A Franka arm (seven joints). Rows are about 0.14 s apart.
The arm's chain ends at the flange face. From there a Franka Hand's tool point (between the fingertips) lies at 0.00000 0.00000 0.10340 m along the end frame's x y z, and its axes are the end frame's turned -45 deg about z.
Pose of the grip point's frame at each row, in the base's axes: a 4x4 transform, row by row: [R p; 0 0 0 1], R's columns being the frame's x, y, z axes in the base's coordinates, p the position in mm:
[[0.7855, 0.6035, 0.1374, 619.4], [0.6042, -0.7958, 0.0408, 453.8], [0.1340, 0.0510, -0.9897, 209.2], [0, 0, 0, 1]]
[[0.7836, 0.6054, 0.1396, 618.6], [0.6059, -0.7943, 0.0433, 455.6], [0.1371, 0.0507, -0.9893, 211.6], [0, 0, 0, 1]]
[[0.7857, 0.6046, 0.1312, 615.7], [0.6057, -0.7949, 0.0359, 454.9], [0.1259, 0.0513, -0.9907, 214.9], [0, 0, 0, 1]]
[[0.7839, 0.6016, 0.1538, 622.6], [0.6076, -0.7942, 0.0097, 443.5], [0.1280, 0.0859, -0.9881, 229.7], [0, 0, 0, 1]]
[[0.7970, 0.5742, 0.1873, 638.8], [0.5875, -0.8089, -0.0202, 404.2], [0.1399, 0.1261, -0.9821, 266.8], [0, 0, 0, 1]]
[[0.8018, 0.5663, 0.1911, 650.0], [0.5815, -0.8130, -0.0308, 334.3], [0.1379, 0.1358, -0.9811, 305.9], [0, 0, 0, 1]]
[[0.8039, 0.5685, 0.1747, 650.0], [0.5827, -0.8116, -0.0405, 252.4], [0.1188, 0.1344, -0.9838, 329.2], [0, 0, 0, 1]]
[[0.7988, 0.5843, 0.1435, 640.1], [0.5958, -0.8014, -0.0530, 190.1], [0.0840, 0.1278, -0.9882, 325.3], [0, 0, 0, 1]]
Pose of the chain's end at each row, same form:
[[0.9822, -0.1287, 0.1374, 605.2], [-0.1355, -0.9899, 0.0408, 449.6], [0.1308, -0.0587, -0.9897, 311.5], [0, 0, 0, 1]]
[[0.9822, -0.1260, 0.1396, 604.2], [-0.1332, -0.9901, 0.0433, 451.1], [0.1328, -0.0611, -0.9893, 313.9], [0, 0, 0, 1]]
[[0.9831, -0.1281, 0.1312, 602.1], [-0.1338, -0.9904, 0.0359, 451.2], [0.1253, -0.0528, -0.9907, 317.3], [0, 0, 0, 1]]
[[0.9797, -0.1289, 0.1538, 606.7], [-0.1319, -0.9912, 0.0097, 442.5], [0.1513, -0.0298, -0.9881, 331.9], [0, 0, 0, 1]]
[[0.9696, -0.1575, 0.1873, 619.4], [-0.1566, -0.9874, -0.0202, 406.3], [0.1881, -0.0098, -0.9821, 368.3], [0, 0, 0, 1]]
[[0.9674, -0.1665, 0.1911, 630.2], [-0.1637, -0.9861, -0.0308, 337.5], [0.1935, -0.0015, -0.9811, 407.3], [0, 0, 0, 1]]
[[0.9704, -0.1665, 0.1747, 631.9], [-0.1619, -0.9859, -0.0405, 256.6], [0.1790, 0.0110, -0.9838, 430.9], [0, 0, 0, 1]]
[[0.9780, -0.1517, 0.1435, 625.3], [-0.1454, -0.9880, -0.0530, 195.6], [0.1498, 0.0310, -0.9882, 427.5], [0, 0, 0, 1]]

